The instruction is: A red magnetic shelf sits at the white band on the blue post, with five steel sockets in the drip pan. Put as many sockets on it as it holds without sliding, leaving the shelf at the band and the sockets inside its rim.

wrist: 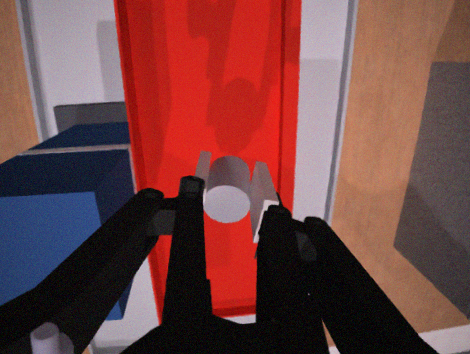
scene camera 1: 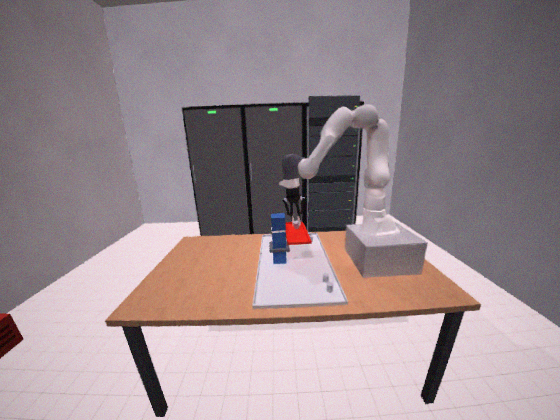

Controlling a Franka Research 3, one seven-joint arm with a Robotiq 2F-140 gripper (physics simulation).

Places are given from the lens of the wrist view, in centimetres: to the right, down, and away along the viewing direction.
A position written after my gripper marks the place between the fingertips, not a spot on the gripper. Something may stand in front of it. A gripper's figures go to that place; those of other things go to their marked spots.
my gripper (wrist: pixel 230 173): 0, 0, 22
steel socket (wrist: pixel 227 200): 0, 2, 20
red shelf (wrist: pixel 228 84): 0, -7, 24
The marked spots on the steel socket and the red shelf are 10 cm apart.
